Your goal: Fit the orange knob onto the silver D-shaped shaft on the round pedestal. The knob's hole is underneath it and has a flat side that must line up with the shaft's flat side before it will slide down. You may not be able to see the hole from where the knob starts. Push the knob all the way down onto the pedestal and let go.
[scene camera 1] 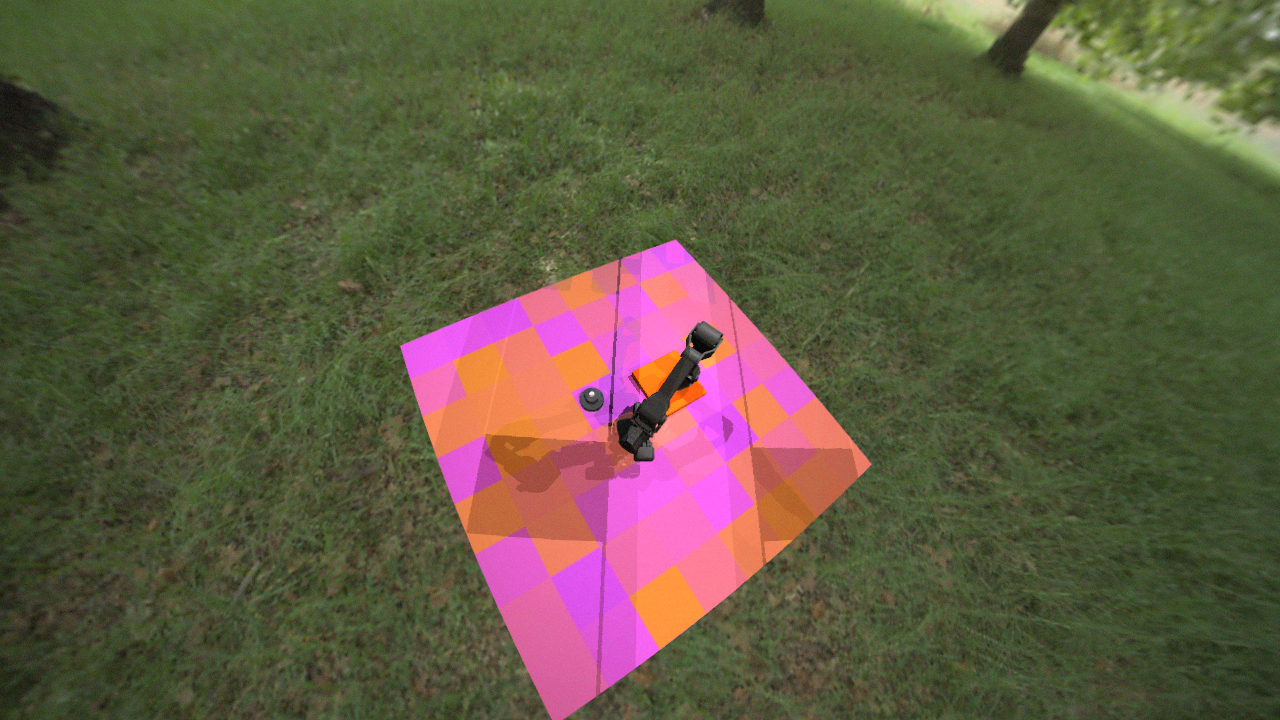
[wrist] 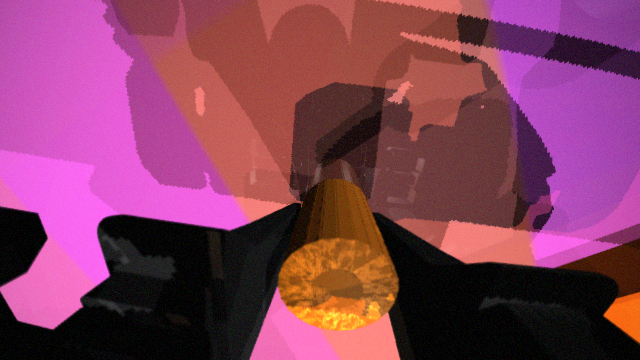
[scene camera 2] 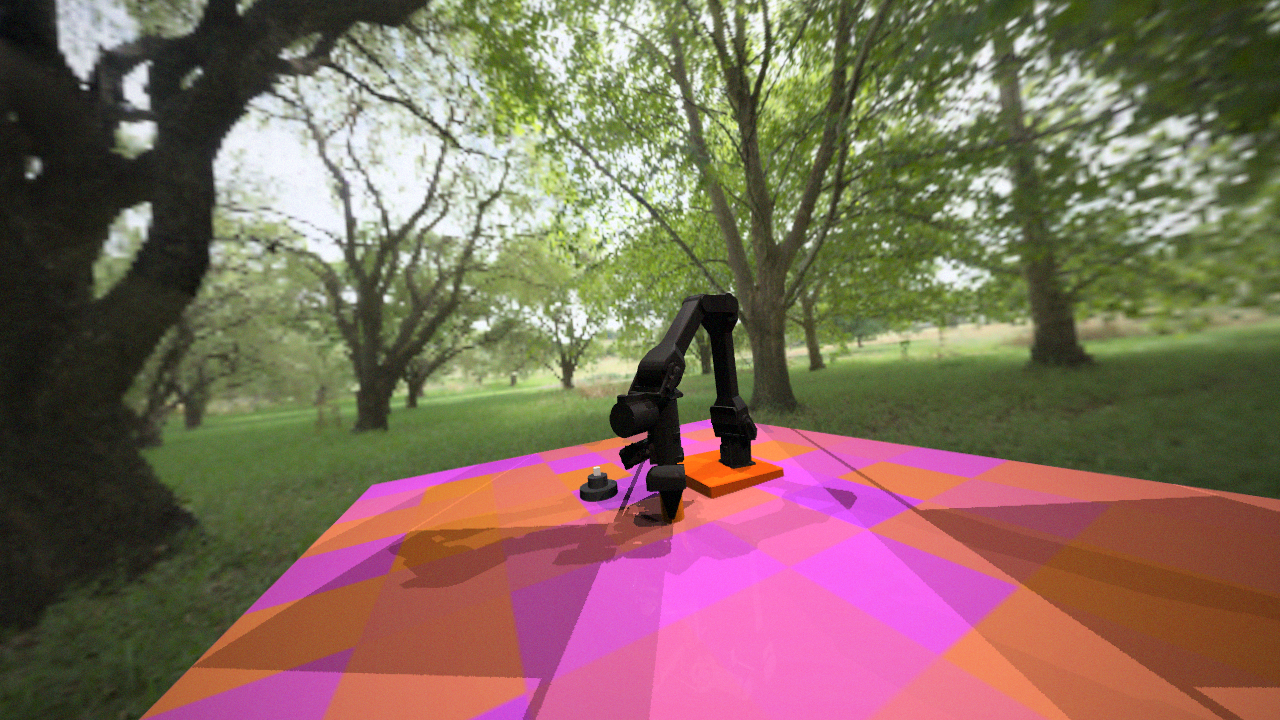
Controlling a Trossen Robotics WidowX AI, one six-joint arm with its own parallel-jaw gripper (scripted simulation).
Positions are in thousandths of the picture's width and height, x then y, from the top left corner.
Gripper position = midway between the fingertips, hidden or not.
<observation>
In view: my gripper (scene camera 2: 525, 712) and an orange knob (wrist: 527, 762).
My gripper shows as well in the wrist view (wrist: 524, 599).
</observation>
